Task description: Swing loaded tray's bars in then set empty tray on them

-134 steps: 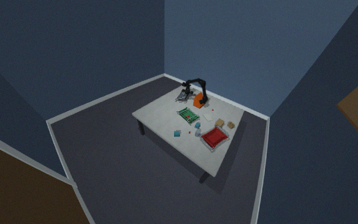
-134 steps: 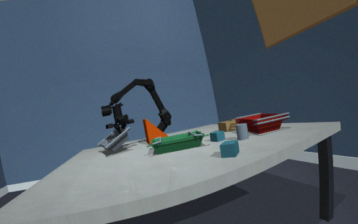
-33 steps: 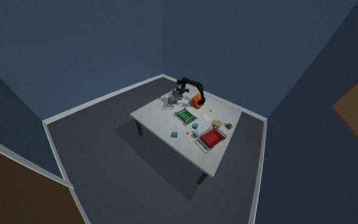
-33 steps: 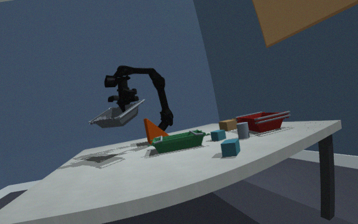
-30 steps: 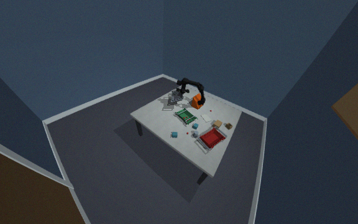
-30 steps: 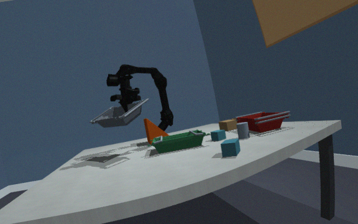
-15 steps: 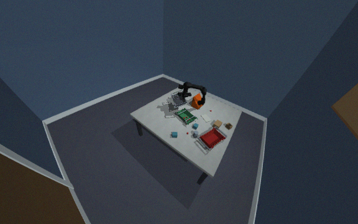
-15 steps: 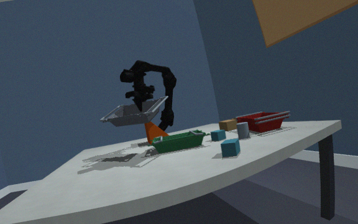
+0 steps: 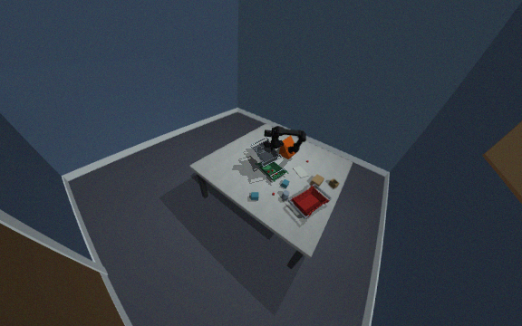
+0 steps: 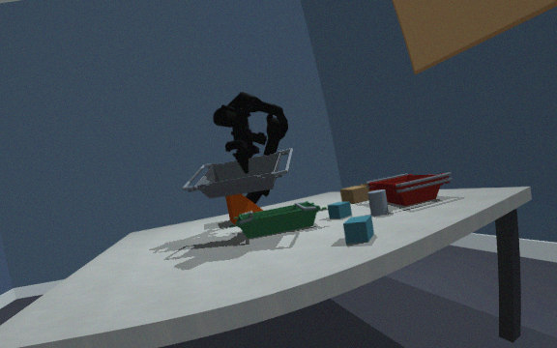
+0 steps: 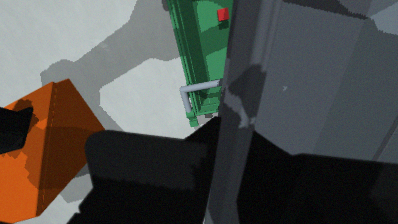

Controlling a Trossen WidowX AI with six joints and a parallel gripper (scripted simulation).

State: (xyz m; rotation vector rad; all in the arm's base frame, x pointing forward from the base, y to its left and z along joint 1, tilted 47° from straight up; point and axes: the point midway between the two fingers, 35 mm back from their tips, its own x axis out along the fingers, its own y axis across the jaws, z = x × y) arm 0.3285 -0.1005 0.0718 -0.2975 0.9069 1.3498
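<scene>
The grey tray is 7 cm ahead of my gripper tip, 3 cm to the right of it and 1 cm above it. Round my gripper tip: white sheet: 19 cm behind, 26 cm to the left, 20 cm below; brown box: 17 cm behind, 46 cm to the left, 17 cm below; grey cylinder: 20 cm ahead, 35 cm to the left, 16 cm below.
</scene>
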